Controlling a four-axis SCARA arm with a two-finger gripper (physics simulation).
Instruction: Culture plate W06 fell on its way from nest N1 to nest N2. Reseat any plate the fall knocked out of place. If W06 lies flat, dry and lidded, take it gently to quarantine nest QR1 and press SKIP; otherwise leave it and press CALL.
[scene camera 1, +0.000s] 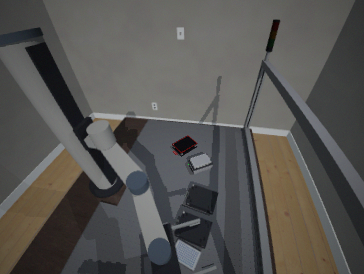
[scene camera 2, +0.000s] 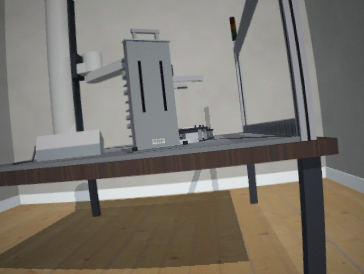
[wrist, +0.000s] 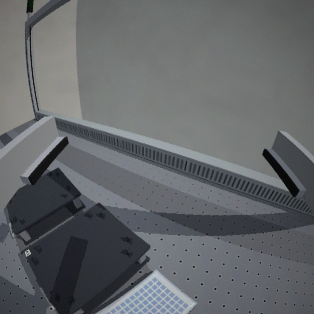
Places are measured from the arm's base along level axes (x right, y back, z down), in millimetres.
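Pixels of known places: gripper, between the fingertips: (scene camera 1: 207, 241) (scene camera 2: 194, 82) (wrist: 170, 131); arm's base, origin of its link: (scene camera 1: 107, 181).
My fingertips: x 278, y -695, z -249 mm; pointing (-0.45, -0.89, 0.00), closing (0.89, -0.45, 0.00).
For each thing: its top centre in the pictures, then the offset to it from my fingertips. "pt": a spot on its surface instead.
- white-rimmed plate with pale blue wells, centre of its top: (scene camera 1: 185, 254) dx +28, dy +81, dz +220 mm
- nearer dark nest, centre of its top: (wrist: 78, 250) (scene camera 2: 185, 126) (scene camera 1: 193, 227) dx -88, dy +60, dz +169 mm
- second dark nest, centre of its top: (wrist: 35, 191) (scene camera 2: 194, 128) (scene camera 1: 202, 196) dx -266, dy +36, dz +180 mm
- white plate, centre of its top: (scene camera 1: 200, 160) dx -518, dy +78, dz +167 mm
- red-outlined black nest, centre of its top: (scene camera 1: 184, 143) dx -683, dy +219, dz +190 mm
- pale box, centre of its top: (scene camera 2: 69, 133) dx +246, dy +431, dz +152 mm
- slotted rail, a spot on its surface: (wrist: 150, 151) pt dx -162, dy -270, dz +210 mm
A white-rimmed plate with pale blue wells (scene camera 1: 187, 255) (wrist: 156, 296) lies flat beside the nearer dark nest (scene camera 1: 194, 231) (wrist: 107, 250); its label, lid and dryness cannot be told. A second dark nest (scene camera 1: 201, 198) (wrist: 42, 197) lies beyond it. Neither nest shows a plate on top. A white plate (scene camera 1: 201, 160) sits on a holder farther back, and a red-outlined black nest (scene camera 1: 185, 144) lies behind that. My gripper (scene camera 1: 208, 244) (scene camera 2: 195, 83) (wrist: 170, 131) is wide open and empty, above the table near the nearer nest and the blue-welled plate. SKIP and CALL buttons do not show.
A tall grey tower with a top handle (scene camera 2: 150, 95) stands near the table edge, in front of the arm. A pale box (scene camera 2: 70, 146) stands at its left. A metal frame (scene camera 1: 310, 115) and slotted rail (wrist: 150, 151) run along one side. A signal light (scene camera 1: 272, 36) (scene camera 2: 233, 28) stands at the frame's corner.
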